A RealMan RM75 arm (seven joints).
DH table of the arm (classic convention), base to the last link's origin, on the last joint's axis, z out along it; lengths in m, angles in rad. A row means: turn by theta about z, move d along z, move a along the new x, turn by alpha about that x. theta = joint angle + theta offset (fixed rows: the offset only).
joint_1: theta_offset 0  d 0.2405  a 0  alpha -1.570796
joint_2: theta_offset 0  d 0  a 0  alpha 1.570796
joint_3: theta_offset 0  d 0.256  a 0  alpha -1.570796
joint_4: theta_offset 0  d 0  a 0  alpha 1.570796
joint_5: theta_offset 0  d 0.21  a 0  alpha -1.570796
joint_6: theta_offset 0  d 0  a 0  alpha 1.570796
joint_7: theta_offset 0  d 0.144  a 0  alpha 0
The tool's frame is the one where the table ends.
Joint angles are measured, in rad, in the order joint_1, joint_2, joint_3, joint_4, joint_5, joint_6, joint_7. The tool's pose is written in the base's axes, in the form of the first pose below.
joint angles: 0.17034 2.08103 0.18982 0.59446 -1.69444 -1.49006 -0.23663
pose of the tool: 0.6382, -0.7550, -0.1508, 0.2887; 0.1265, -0.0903, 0.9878, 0.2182; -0.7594, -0.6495, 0.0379, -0.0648; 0, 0, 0, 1
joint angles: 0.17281 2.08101 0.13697 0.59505 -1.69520 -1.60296 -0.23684
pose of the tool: 0.6181, -0.7520, -0.2288, 0.2778; 0.2176, -0.1160, 0.9691, 0.2101; -0.7554, -0.6488, 0.0919, -0.0580; 0, 0, 0, 1
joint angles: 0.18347 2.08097 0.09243 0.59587 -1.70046 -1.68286 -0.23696
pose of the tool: 0.5936, -0.7475, -0.2982, 0.2675; 0.2839, -0.1522, 0.9467, 0.2050; -0.7530, -0.6466, 0.1219, -0.0542; 0, 0, 0, 1
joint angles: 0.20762 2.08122 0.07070 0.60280 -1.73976 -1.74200 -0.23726
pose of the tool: 0.5531, -0.7380, -0.3866, 0.2521; 0.3503, -0.2150, 0.9116, 0.2047; -0.7559, -0.6397, 0.1396, -0.0526; 0, 0, 0, 1
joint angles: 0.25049 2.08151 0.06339 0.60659 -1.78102 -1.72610 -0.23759
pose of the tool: 0.5324, -0.7129, -0.4564, 0.2380; 0.3634, -0.2945, 0.8839, 0.2128; -0.7645, -0.6364, 0.1023, -0.0585; 0, 0, 0, 1
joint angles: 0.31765 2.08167 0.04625 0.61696 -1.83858 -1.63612 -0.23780
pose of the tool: 0.5341, -0.6544, -0.5352, 0.2189; 0.3244, -0.4260, 0.8446, 0.2248; -0.7807, -0.6248, -0.0152, -0.0765; 0, 0, 0, 1
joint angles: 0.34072 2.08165 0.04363 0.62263 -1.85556 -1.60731 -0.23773
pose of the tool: 0.5352, -0.6341, -0.5581, 0.2122; 0.3141, -0.4640, 0.8283, 0.2287; -0.7842, -0.6186, -0.0492, -0.0819; 0, 0, 0, 1
